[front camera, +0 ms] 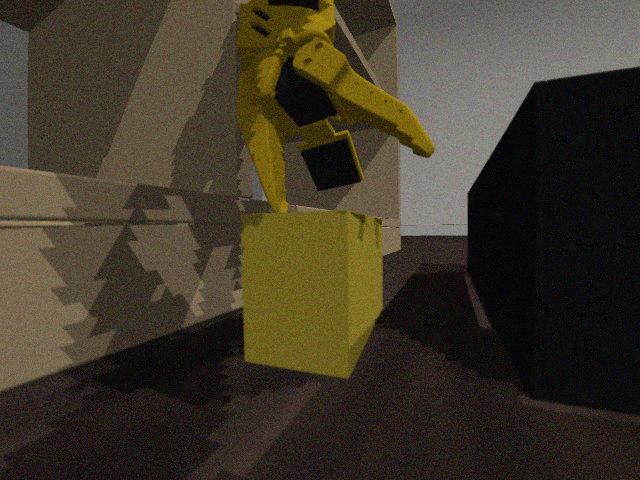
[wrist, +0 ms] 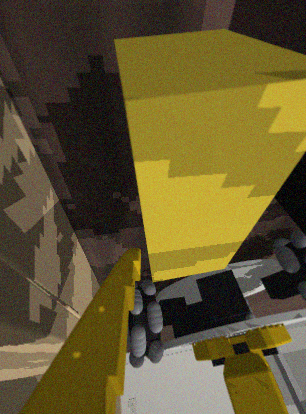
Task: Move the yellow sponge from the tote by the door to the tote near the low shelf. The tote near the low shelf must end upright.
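Pixels of known places: hand, tool point: (front camera: 283, 208) (wrist: 140, 260); arm's base, link origin: (wrist: 235, 333).
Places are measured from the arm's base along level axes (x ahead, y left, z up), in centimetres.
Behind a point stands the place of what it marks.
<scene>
A large yellow block, which looks like the sponge (front camera: 294, 289) @[y 1.3, x 15.9, z -5.8 cm] (wrist: 195, 150) @[y -0.5, x 24.5, z -2.8 cm], stands close in front of the base, upright in the front view. My gripper (front camera: 353, 181) is open and empty above and behind it. In the front view the left jaw's tip meets the line of the block's top edge near its left end; contact cannot be told. The other jaw swings wide to the right. In the wrist view one jaw shows at lower left, its tip left of the block's lower end. I cannot identify either tote.
A long beige wall-like piece of furniture (front camera: 31, 268) @[y 10.9, x 14.5, z -4.7 cm] (wrist: 30, 200) @[y 7.0, x 22.9, z -6.1 cm] with tall panels runs along the left. A big black box-shaped object (front camera: 578, 248) @[y -7.4, x 13.3, z -4.1 cm] stands at the right. Dark brown floor (front camera: 413, 392) @[y -2.8, x 14.3, z -9.0 cm] lies between them. Wheel rollers of my base show low in the wrist view.
</scene>
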